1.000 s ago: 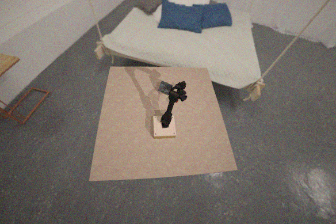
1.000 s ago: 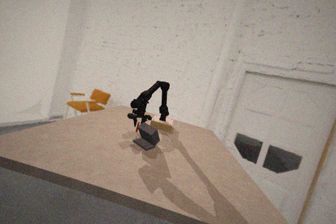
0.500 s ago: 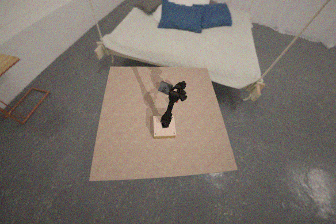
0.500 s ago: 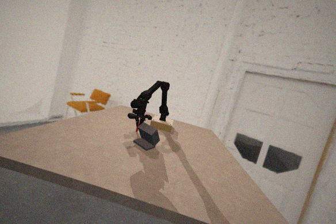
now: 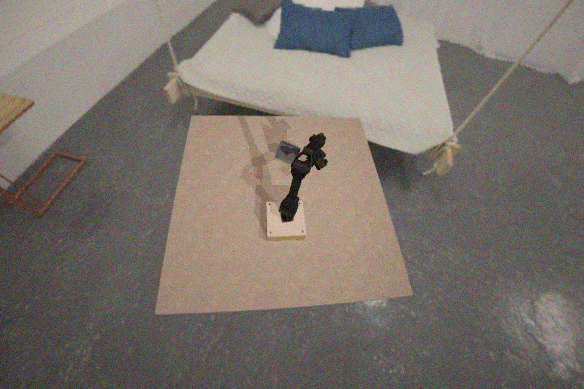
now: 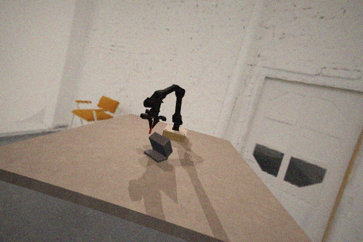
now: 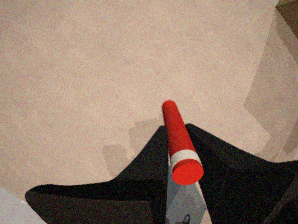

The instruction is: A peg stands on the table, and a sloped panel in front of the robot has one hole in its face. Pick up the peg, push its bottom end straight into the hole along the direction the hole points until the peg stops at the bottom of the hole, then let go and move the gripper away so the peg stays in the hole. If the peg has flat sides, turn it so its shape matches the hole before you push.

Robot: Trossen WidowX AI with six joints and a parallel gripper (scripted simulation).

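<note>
Now: gripper tip 16 cm short of the grey sloped panel, 10 cm to the right of it and 4 cm above it. From my gripper tip the other things lie so: red peg: 2 cm above.
</note>
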